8 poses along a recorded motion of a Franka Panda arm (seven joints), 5.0 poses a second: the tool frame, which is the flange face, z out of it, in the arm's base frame.
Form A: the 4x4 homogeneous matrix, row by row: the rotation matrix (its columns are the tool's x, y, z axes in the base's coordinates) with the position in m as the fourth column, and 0 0 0 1 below. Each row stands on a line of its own.
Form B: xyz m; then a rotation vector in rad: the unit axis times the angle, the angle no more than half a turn. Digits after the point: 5 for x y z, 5 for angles. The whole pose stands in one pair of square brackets.
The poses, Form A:
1:
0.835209, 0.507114, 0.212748, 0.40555
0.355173, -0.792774, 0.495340, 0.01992
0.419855, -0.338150, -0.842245, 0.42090
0, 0, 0, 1
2:
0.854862, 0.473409, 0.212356, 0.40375
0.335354, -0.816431, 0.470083, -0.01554
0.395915, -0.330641, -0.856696, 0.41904
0, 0, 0, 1
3:
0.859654, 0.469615, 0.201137, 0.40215
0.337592, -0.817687, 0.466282, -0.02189
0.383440, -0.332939, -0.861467, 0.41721
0, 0, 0, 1
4:
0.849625, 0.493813, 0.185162, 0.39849
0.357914, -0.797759, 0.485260, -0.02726
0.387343, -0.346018, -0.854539, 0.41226
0, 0, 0, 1
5:
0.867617, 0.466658, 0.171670, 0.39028
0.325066, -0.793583, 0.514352, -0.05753
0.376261, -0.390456, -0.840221, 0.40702
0, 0, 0, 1
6:
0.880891, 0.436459, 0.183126, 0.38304
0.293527, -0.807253, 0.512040, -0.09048
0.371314, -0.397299, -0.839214, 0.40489
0, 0, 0, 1
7:
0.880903, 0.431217, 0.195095, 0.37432
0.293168, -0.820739, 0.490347, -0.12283
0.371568, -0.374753, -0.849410, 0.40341
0, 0, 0, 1
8:
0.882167, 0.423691, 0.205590, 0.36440
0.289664, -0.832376, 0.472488, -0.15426
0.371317, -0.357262, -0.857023, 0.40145
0, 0, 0, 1
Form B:
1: [0.40555, 0.01992, 0.42090, -2.57103, -0.63885, -0.46868]
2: [0.40375, -0.01554, 0.41904, -2.60687, -0.59760, -0.44946]
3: [0.40215, -0.02189, 0.41721, -2.61187, -0.59577, -0.43146]
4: [0.39849, -0.02726, 0.41226, -2.58493, -0.62870, -0.42259]
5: [0.39028, -0.05753, 0.40702, -2.55825, -0.57846, -0.40034]
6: [0.38304, -0.09048, 0.40489, -2.56729, -0.53130, -0.40353]
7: [0.37432, -0.12283, 0.40341, -2.59283, -0.52892, -0.41375]
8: [0.36440, -0.15426, 0.40145, -2.61407, -0.52211, -0.42224]
